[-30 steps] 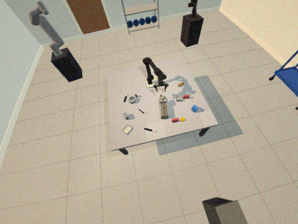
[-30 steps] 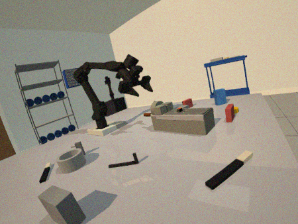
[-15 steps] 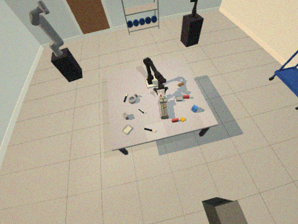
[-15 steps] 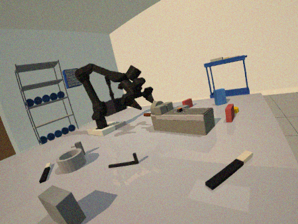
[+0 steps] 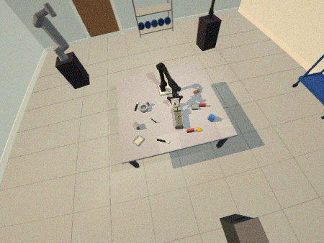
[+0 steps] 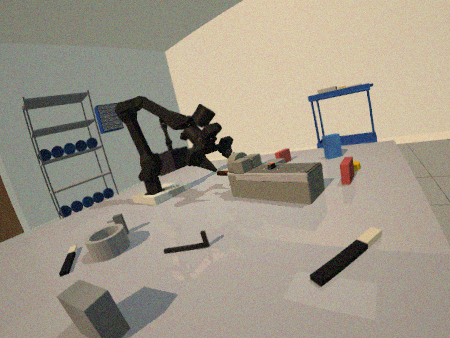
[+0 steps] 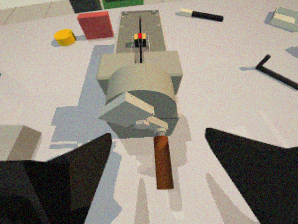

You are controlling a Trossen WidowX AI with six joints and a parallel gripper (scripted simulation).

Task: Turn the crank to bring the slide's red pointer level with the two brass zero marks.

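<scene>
My gripper tip is now 2 cm past the brown crank handle and 2 cm above it. The rest, counted from my gripper tip: yellow disc: 37 cm ahead, 13 cm to the left, 8 cm below; then red pointer: 16 cm ahead, 3 cm to the right, 1 cm below; then black l-shaped piece: 30 cm to the right, 8 cm below, 8 cm ahead.
</scene>
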